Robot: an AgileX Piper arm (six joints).
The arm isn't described. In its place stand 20 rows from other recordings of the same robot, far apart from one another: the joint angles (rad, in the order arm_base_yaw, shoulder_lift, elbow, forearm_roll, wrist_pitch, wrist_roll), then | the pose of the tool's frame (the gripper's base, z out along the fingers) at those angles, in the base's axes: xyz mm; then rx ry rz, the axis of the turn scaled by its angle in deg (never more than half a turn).
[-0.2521, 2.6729, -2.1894, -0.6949, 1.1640, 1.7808] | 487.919, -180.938, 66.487, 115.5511, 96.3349, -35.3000
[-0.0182, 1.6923, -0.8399, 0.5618, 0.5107, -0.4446] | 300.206, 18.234, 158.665, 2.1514, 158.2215, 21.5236
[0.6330, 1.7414, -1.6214, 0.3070, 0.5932, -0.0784] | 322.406, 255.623, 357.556, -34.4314, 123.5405, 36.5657
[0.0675, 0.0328, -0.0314, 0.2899, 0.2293, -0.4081] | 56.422, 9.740, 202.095, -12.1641, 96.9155, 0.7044
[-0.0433, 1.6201, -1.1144, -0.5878, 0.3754, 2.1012] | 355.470, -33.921, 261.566, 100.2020, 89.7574, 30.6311
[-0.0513, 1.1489, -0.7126, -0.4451, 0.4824, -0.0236] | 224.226, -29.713, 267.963, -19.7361, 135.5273, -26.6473
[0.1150, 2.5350, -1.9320, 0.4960, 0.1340, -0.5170] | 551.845, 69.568, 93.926, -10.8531, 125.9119, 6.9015
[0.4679, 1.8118, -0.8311, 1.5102, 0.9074, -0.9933] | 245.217, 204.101, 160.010, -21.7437, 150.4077, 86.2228
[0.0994, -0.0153, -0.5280, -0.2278, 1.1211, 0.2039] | -12.456, -19.842, 281.714, 7.5139, 116.7115, -4.7638
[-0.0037, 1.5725, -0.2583, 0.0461, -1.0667, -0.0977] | 234.053, -4.538, 162.116, -1.8547, 99.2366, -5.3412
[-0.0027, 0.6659, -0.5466, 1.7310, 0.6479, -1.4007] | 126.061, 53.876, 348.179, -14.1334, 87.6035, 43.7649
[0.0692, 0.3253, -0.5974, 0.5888, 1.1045, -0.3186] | 30.623, 47.373, 309.699, -22.1014, 124.1312, 34.4788
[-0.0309, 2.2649, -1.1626, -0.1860, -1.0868, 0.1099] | 451.120, 0.959, 119.723, -5.2629, 86.2578, 6.7106
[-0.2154, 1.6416, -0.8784, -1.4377, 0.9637, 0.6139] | 279.335, -136.947, 222.006, -9.8906, 145.2613, -89.5562
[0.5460, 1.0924, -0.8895, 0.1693, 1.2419, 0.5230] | 142.264, 103.421, 296.650, 1.2649, 172.9826, 21.8163
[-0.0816, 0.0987, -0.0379, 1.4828, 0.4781, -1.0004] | 56.946, 37.189, 216.307, 3.9925, 93.2892, 38.8813
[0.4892, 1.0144, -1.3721, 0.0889, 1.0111, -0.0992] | 153.193, 89.310, 462.420, -35.4134, 118.1166, 19.2535
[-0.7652, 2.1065, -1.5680, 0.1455, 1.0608, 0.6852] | 309.669, -281.441, 166.463, 121.1092, 127.7045, 11.1561
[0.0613, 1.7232, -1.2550, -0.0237, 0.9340, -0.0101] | 344.477, 19.406, 235.414, -6.8621, 165.1723, -1.1801
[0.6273, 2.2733, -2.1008, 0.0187, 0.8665, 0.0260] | 417.368, 304.188, 240.024, -42.6805, 139.5178, 16.2225
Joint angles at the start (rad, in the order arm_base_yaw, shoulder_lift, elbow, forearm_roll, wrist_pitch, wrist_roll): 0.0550, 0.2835, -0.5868, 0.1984, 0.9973, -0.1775
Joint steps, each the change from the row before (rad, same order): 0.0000, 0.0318, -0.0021, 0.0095, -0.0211, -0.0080; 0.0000, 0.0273, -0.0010, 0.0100, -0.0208, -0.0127; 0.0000, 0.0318, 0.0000, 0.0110, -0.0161, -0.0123; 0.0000, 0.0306, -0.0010, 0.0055, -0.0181, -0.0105; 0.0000, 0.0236, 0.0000, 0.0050, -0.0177, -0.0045; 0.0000, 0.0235, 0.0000, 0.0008, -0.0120, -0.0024; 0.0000, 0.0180, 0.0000, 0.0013, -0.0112, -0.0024; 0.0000, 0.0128, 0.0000, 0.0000, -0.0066, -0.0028; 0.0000, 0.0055, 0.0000, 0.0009, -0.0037, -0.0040; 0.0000, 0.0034, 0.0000, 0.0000, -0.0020, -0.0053; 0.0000, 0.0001, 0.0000, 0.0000, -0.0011, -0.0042; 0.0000, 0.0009, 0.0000, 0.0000, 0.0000, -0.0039; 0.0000, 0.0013, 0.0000, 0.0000, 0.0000, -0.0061; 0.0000, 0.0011, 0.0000, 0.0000, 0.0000, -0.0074
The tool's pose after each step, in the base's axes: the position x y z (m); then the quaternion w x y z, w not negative. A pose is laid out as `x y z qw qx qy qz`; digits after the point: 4 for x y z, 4 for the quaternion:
0.0431 0.0180 0.3054 0.4630 -0.0939 0.8783 0.0730
0.0491 0.0188 0.3060 0.4611 -0.0965 0.8789 0.0749
0.0557 0.0198 0.3057 0.4548 -0.0989 0.8817 0.0776
0.0622 0.0203 0.3055 0.4501 -0.1007 0.8839 0.0778
0.0674 0.0207 0.3053 0.4477 -0.0999 0.8851 0.0790
0.0724 0.0209 0.3045 0.4427 -0.0992 0.8877 0.0788
0.0763 0.0210 0.3040 0.4397 -0.0986 0.8892 0.0788
0.0790 0.0211 0.3034 0.4370 -0.0990 0.8906 0.0781
0.0802 0.0211 0.3032 0.4364 -0.1001 0.8908 0.0776
0.0809 0.0211 0.3031 0.4360 -0.1022 0.8909 0.0764
0.0810 0.0211 0.3032 0.4366 -0.1040 0.8904 0.0755
0.0811 0.0211 0.3031 0.4363 -0.1057 0.8904 0.0746
0.0814 0.0212 0.3030 0.4360 -0.1084 0.8904 0.0733
0.0816 0.0212 0.3029 0.4357 -0.1117 0.8902 0.0718

